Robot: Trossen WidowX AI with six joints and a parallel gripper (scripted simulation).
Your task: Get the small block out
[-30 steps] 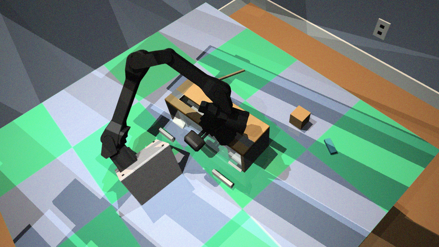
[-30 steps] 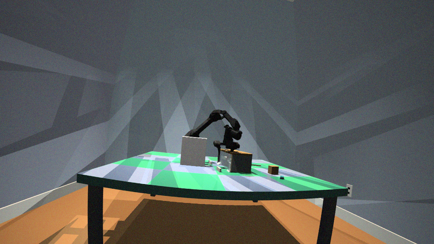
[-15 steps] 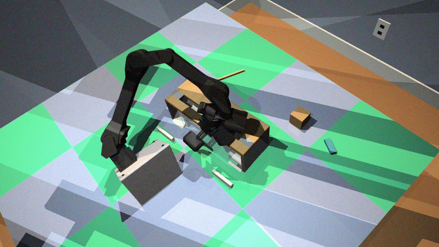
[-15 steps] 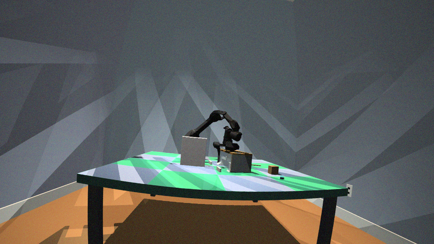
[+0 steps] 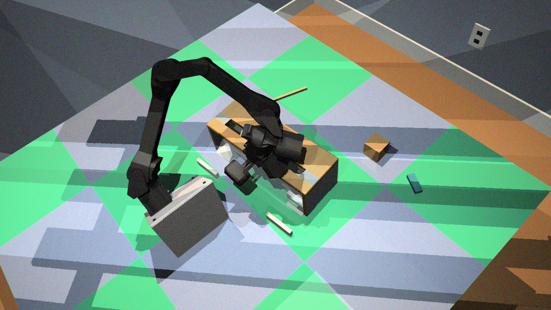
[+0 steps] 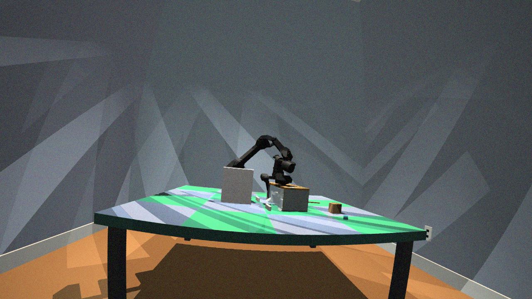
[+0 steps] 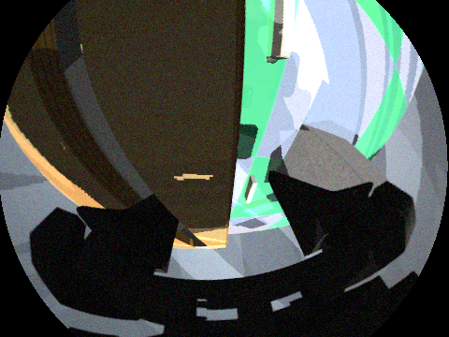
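The long wooden box is 4 cm ahead of my gripper tip, 1 cm to the left of it and 3 cm below it. Round my gripper tip: thin wooden stick (29 cm ahead, 20 cm to the left, 8 cm below); then teal piece (33 cm ahead, 33 cm to the right, 8 cm below).
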